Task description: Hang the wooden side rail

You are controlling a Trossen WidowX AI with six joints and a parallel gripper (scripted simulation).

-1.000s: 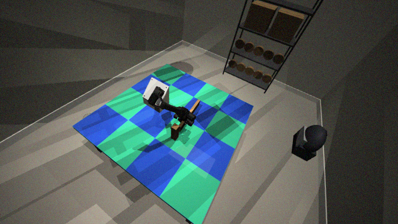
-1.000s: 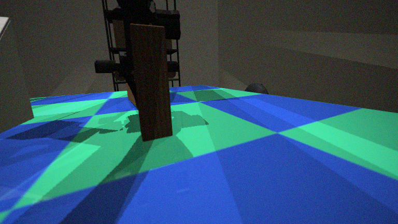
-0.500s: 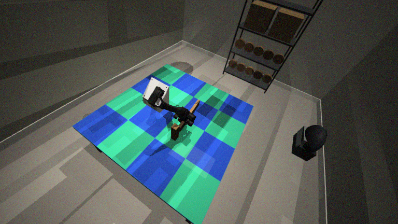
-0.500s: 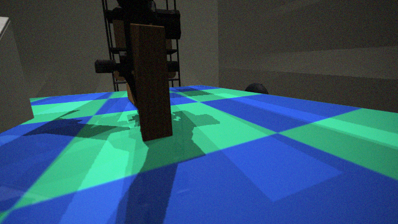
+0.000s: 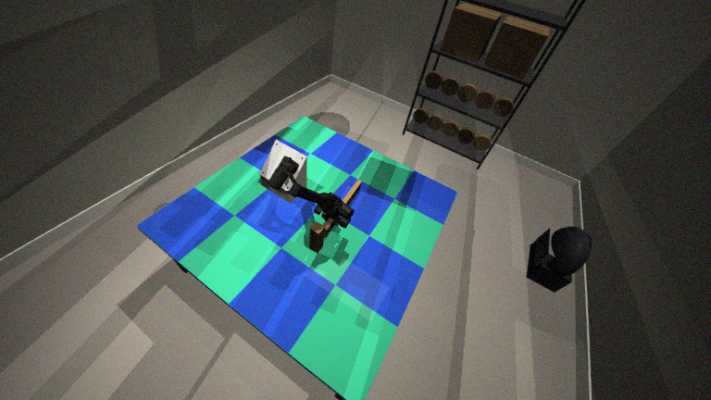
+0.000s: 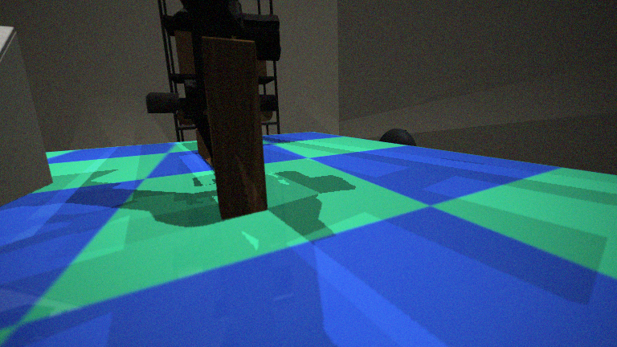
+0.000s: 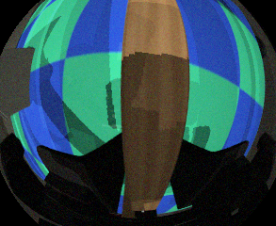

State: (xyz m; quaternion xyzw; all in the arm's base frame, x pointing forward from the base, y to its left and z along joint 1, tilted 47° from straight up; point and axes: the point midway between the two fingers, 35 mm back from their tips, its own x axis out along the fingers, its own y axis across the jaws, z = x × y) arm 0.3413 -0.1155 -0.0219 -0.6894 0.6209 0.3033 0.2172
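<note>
Right now my gripper tip is 20 mm short of the wooden headboard post, 130 mm to the left of it and 40 mm below it.
</note>
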